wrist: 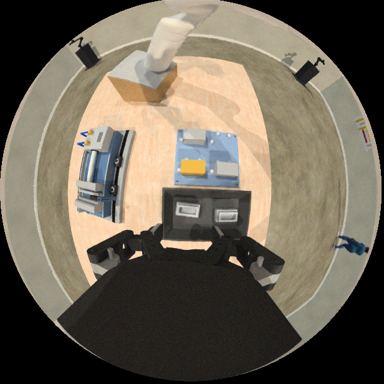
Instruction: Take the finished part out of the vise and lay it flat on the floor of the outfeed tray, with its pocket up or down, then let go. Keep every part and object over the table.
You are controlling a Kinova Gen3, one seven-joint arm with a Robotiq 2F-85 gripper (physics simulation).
The picture shows: the gripper and a vise.
